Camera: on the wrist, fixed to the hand. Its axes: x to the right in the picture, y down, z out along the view.
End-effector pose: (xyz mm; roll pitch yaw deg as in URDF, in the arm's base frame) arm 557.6 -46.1 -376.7 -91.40 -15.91 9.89
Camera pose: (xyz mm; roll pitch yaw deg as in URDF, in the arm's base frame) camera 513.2 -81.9 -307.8 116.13 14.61 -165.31
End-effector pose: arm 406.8 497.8 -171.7 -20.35 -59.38 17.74
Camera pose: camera 418.6 412.8 -196.8 49.06 63.24 -156.28
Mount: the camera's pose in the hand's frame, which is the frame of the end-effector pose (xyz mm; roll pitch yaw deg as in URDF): -29.1 -79.2 -29.6 23.51 4.67 -178.86
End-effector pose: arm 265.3 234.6 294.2 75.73 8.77 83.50
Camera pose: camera 251.5 194.3 215.6 -51.70 -6.49 -100.77
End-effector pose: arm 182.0 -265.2 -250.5 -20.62 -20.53 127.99
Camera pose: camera 265.5 -234.7 -260.5 45.22 24.47 -49.04
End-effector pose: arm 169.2 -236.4 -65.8 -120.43 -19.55 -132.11
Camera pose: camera 217.1 -205.2 2.9 145.00 16.17 51.48
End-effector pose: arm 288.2 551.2 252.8 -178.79 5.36 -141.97
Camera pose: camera 357.1 505.4 286.6 -157.61 -10.05 36.98
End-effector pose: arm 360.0 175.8 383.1 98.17 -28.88 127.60
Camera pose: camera 321.6 159.3 304.1 -77.37 29.23 -57.88
